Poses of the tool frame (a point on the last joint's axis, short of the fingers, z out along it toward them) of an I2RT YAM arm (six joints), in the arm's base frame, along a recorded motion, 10 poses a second.
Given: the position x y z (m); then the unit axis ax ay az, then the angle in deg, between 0 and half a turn.
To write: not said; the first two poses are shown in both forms.
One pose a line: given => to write
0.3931 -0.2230 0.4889 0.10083 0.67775 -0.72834 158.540 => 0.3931 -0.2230 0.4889 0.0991 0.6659 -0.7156 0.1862
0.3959 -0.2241 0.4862 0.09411 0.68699 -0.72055 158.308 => 0.3959 -0.2241 0.4862 0.0924 0.6747 -0.7077 0.1882
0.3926 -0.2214 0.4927 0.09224 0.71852 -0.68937 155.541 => 0.3926 -0.2214 0.4927 0.0901 0.7022 -0.6737 0.2118
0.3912 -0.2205 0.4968 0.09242 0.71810 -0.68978 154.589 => 0.3912 -0.2205 0.4968 0.0902 0.7005 -0.6729 0.2199
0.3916 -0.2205 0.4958 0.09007 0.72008 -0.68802 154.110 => 0.3916 -0.2205 0.4958 0.0878 0.7018 -0.6705 0.2240
